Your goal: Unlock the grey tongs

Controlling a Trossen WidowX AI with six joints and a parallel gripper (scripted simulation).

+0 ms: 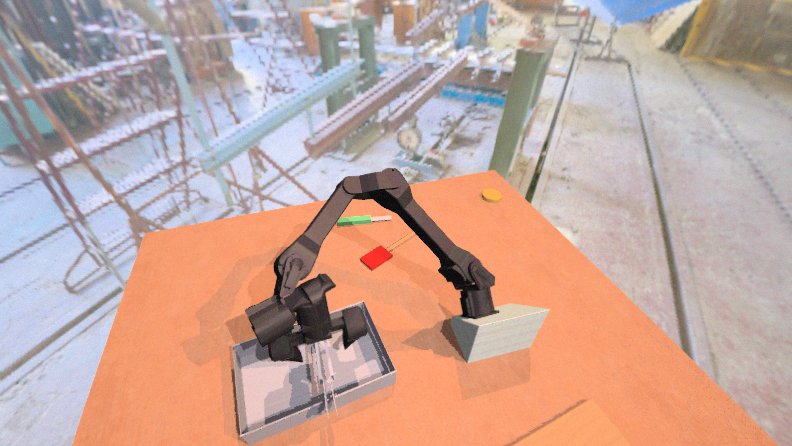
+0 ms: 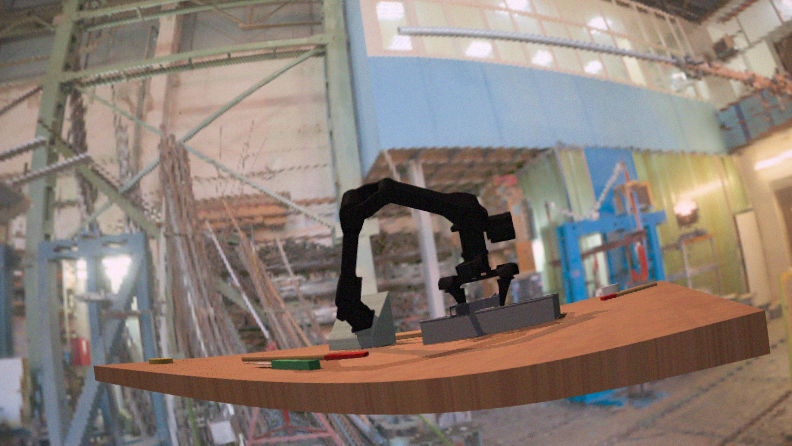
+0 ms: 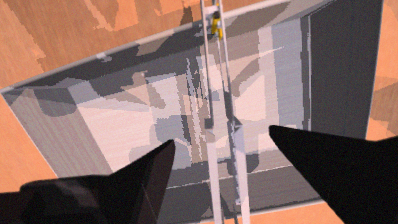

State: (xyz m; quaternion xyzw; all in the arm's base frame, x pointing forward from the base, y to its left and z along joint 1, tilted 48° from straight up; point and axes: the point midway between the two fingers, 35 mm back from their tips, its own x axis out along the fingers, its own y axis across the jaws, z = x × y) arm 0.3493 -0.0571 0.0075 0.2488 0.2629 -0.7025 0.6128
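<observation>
Right now my gripper tip is 3 cm short of the grey roasting tin, 1 cm to the right of it and 2 cm above it. The rest, counted from my gripper tip: wooden board: 32 cm behind, 40 cm to the left, 4 cm below; then red-headed spatula: 27 cm behind, 30 cm to the right, 4 cm below; then yellow lock slider: 1 cm behind, 8 cm to the right, 2 cm above.
</observation>
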